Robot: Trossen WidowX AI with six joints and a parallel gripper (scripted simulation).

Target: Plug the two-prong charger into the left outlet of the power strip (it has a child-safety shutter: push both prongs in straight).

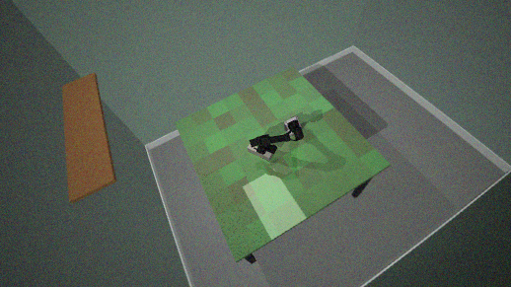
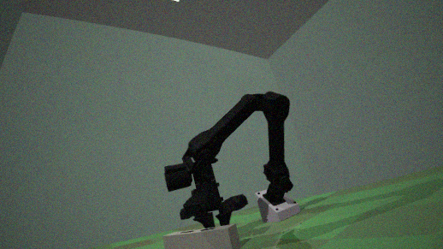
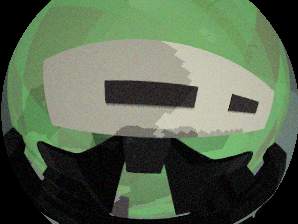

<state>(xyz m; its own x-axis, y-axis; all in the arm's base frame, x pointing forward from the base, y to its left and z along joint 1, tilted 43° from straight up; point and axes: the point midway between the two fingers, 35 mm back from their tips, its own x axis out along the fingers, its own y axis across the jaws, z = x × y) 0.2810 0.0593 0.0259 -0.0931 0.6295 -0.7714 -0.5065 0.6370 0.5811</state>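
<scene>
The dark charger lies 20 mm ahead of my gripper tip, 10 mm to the left of it and 10 mm above it.
</scene>
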